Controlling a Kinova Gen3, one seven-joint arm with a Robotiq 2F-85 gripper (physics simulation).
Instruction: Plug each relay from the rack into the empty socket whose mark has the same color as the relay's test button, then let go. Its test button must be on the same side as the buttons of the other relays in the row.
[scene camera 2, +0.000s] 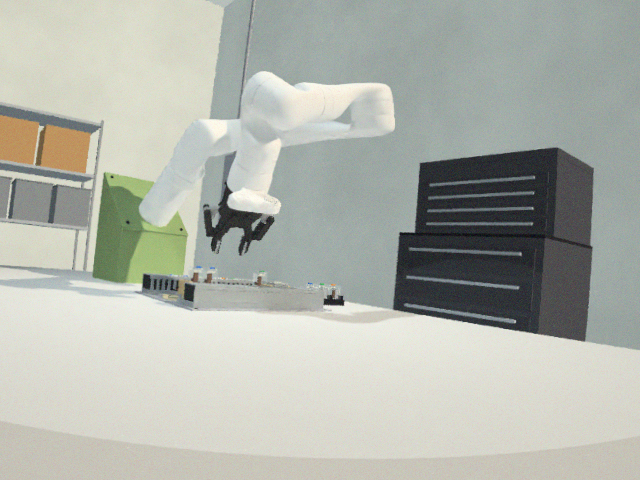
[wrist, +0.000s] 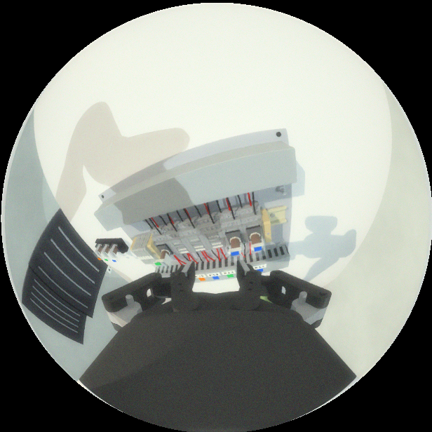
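Where they show: gripper, fingertip midpoint: (scene camera 2: 227, 252); arm's base, origin of the base link: (scene camera 2: 153, 214).
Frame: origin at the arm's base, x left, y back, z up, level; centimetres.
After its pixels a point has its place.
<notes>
My gripper (scene camera 2: 229, 252) @[x 14.4, y -42.3, z -8.6 cm] (wrist: 215, 269) is partly open and empty, tilted above the panel (scene camera 2: 258, 298) @[x 19.6, y -49.6, z -16.7 cm] (wrist: 240, 175). Two relays with blue test buttons (wrist: 235, 242) (wrist: 256, 239) sit side by side in the socket row. A relay with a green button (scene camera 2: 260, 277) @[x 22.7, y -37.1, z -13.3 cm] (wrist: 164, 254) sits at the row's other end. Their buttons face the strip of colored marks. Empty grey sockets (wrist: 198, 244) lie between them. An orange mark (wrist: 202, 279), a blue mark (wrist: 216, 277) and a green mark (wrist: 230, 275) show between the fingers. The black rack (scene camera 2: 338, 301) @[x 43.9, y -31.2, z -17.9 cm] (wrist: 111, 241) holds relays with orange, green and blue buttons.
The panel's tall grey wall runs along the side opposite the marks. Red and black wires cross beside the sockets. Black drawer cabinets (scene camera 2: 473, 279) (wrist: 65, 270) stand beyond the rack. A green sloped box (scene camera 2: 149, 253) @[x -0.1, y -4.7, z -10.8 cm] stands behind the panel, near the arm's base.
</notes>
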